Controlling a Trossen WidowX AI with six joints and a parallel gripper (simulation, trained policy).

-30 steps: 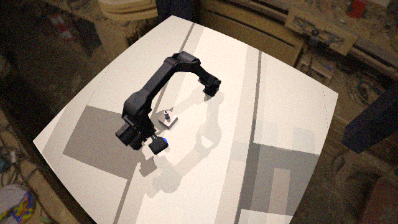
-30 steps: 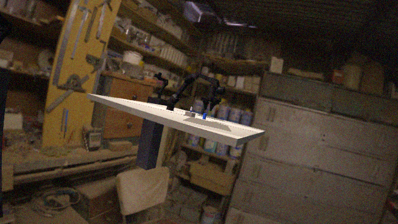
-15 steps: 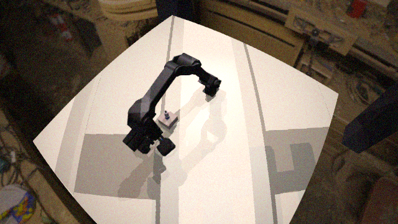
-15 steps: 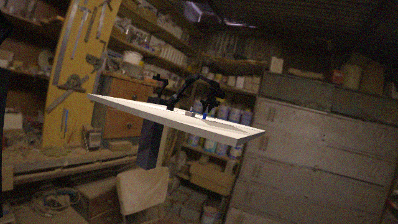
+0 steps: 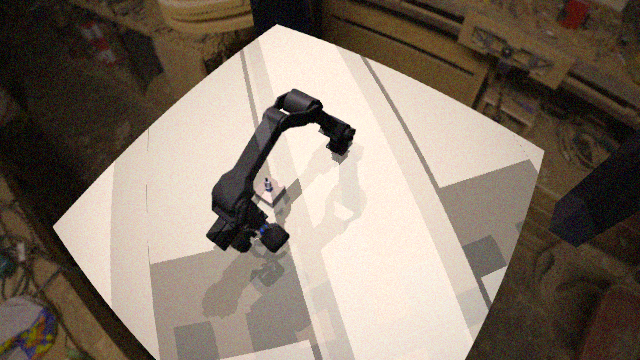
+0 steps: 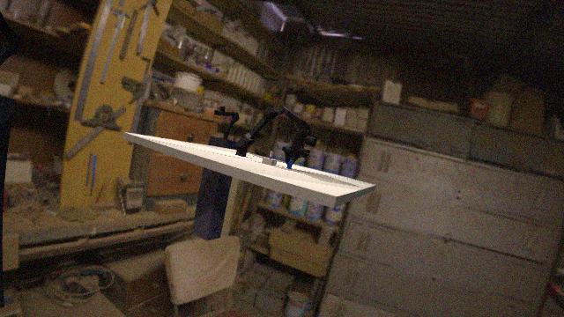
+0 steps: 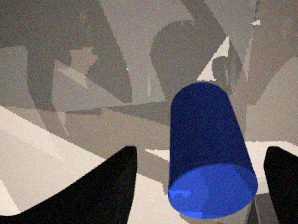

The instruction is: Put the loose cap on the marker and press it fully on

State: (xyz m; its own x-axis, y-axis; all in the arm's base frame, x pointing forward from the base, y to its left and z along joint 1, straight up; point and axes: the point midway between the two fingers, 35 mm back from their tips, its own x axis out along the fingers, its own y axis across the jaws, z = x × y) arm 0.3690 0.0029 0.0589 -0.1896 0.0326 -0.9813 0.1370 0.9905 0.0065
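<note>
Now: gripper tip 100 mm past the holder block, 70 mm to the left of it and 10 mm above it. The rest, counted from my gripper tip: blue cap 10 mm ahead.
</note>
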